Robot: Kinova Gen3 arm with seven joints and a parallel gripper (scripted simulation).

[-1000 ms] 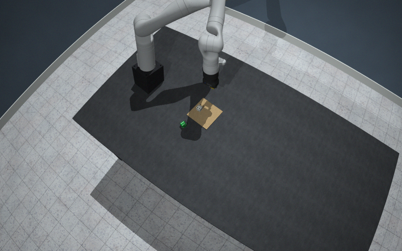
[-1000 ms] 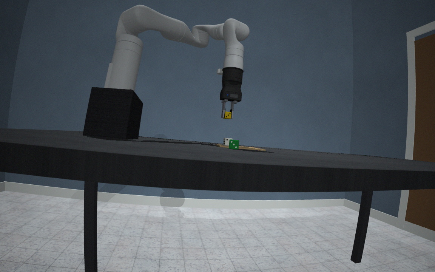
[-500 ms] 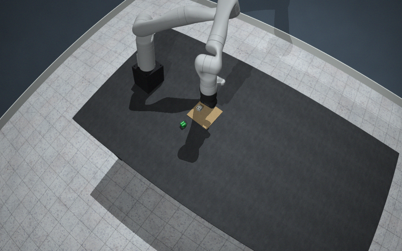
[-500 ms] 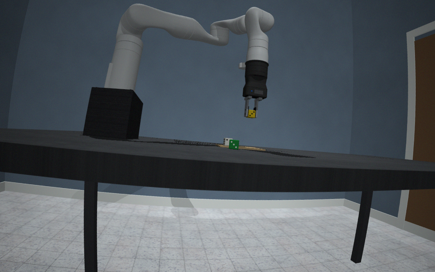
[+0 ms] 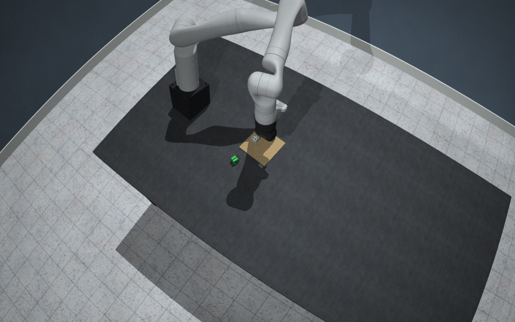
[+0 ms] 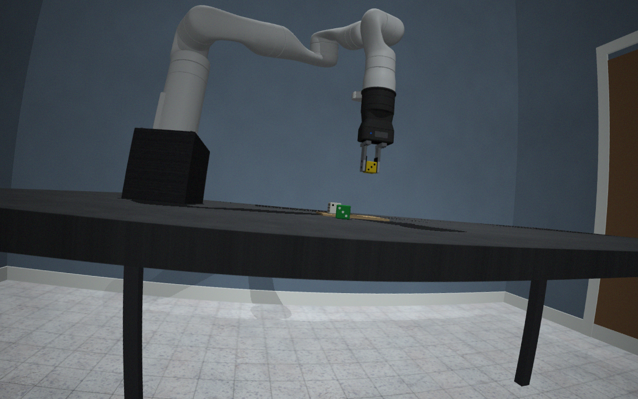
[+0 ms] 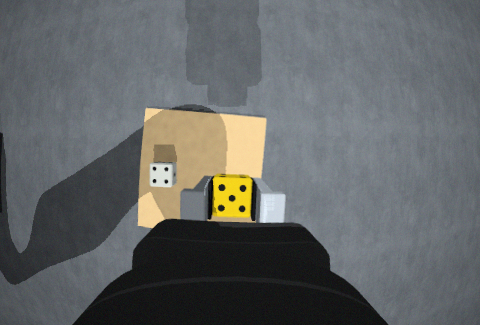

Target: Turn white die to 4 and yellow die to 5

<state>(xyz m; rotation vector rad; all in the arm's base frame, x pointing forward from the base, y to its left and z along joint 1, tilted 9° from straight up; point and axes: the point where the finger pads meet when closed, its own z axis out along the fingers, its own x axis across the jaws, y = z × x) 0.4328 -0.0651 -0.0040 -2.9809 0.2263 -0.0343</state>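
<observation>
My hand is 120 mm above the tan mat, 40 mm past it and 10 mm to the right of it. Also, from my hand: green die (110 mm to the right, 110 mm below, 100 mm behind); then yellow die (10 mm below); then white die (110 mm below, 70 mm behind, 10 mm to the left).
</observation>
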